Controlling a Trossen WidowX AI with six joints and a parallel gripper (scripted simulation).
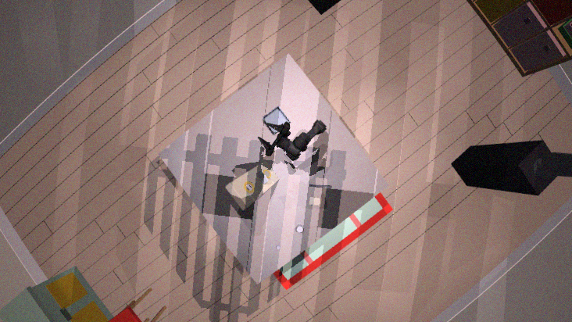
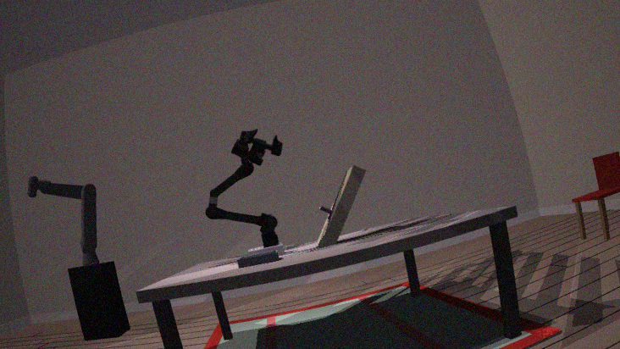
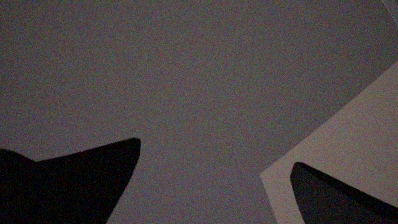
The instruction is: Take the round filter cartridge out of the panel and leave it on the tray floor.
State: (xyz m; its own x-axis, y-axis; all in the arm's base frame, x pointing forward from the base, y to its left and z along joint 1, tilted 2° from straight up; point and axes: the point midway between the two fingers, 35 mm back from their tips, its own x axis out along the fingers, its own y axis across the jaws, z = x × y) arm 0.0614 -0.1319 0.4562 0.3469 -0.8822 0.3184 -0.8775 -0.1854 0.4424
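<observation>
Now: gripper tip 30 cm short of the round grey filter cartridge, 17 cm to the right of it and 28 cm above it. From my gripper tip the other things lie so: blue-grey square tray: 14 cm behind, 10 cm to the right, 50 cm below; then beige service panel: 26 cm ahead, 17 cm to the left, 36 cm below; then pale block: 2 cm ahead, 56 cm to the left, 50 cm below.
</observation>
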